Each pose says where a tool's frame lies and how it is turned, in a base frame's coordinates. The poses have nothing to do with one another.
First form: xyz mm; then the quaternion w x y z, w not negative.
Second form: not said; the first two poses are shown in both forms.
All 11 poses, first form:
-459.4 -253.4 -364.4 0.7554 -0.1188 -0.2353 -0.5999
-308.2 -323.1 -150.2 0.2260 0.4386 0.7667 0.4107
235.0 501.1 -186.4 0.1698 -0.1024 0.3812 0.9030
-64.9 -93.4 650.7 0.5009 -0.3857 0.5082 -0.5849
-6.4 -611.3 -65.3 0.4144 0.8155 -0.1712 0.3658
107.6 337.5 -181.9 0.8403 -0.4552 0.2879 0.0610
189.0 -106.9 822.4 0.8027 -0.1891 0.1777 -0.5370
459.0 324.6 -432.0 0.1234 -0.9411 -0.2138 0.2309
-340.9 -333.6 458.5 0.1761 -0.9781 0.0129 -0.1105
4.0 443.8 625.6 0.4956 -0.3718 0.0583 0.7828
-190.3 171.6 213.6 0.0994 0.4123 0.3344 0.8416
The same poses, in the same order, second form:
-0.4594 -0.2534 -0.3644; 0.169 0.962 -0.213; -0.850 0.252 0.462; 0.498 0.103 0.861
-0.3082 -0.3231 -0.1502; -0.513 0.487 0.707; 0.858 0.278 0.432; 0.014 0.828 -0.560
0.2350 0.5011 -0.1864; -0.921 -0.385 -0.055; 0.229 -0.652 0.723; -0.314 0.654 0.688
-0.0649 -0.0934 0.6507; -0.201 0.194 0.960; -0.978 0.018 -0.208; -0.058 -0.981 0.186
-0.0064 -0.6113 -0.0653; 0.674 -0.582 0.455; 0.024 -0.598 -0.801; 0.739 0.551 -0.389
0.1076 0.3375 -0.1819; 0.827 -0.365 0.428; -0.160 0.578 0.800; -0.539 -0.730 0.420
0.1890 -0.1069 0.8224; 0.360 0.795 0.488; -0.929 0.352 0.113; -0.082 -0.494 0.865
0.4590 0.3246 -0.4320; 0.802 0.345 -0.487; 0.459 -0.878 0.134; -0.382 -0.331 -0.863
-0.3409 -0.3336 0.4585; 0.975 0.014 0.221; -0.064 -0.938 0.342; 0.212 -0.347 -0.914
0.0040 0.4438 0.6256; -0.232 -0.819 -0.524; 0.733 -0.502 0.460; -0.640 -0.277 0.717
-0.1903 0.1716 0.2136; -0.640 0.108 0.760; 0.443 -0.757 0.481; 0.628 0.645 0.436

